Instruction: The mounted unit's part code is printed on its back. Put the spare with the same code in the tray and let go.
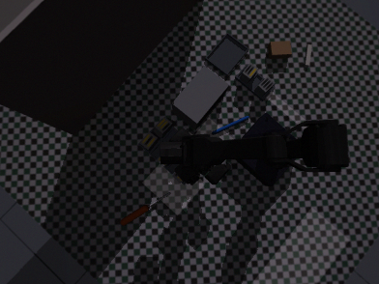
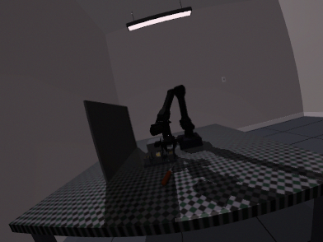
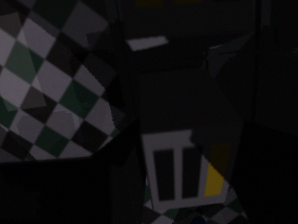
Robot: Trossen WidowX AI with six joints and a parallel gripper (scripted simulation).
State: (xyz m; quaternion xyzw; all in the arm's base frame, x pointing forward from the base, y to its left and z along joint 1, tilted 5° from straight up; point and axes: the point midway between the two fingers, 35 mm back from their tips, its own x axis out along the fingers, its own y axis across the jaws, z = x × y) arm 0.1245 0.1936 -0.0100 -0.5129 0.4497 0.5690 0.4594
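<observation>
The dark grey tray is 23 cm ahead of my gripper tip, 31 cm to the right of it and 1 cm below it. Round my gripper tip: blue pen 2 cm ahead, 16 cm to the right, 1 cm below; then mounted unit 14 cm ahead, 11 cm to the right, 3 cm above; then dark spare block 3 cm above.
</observation>
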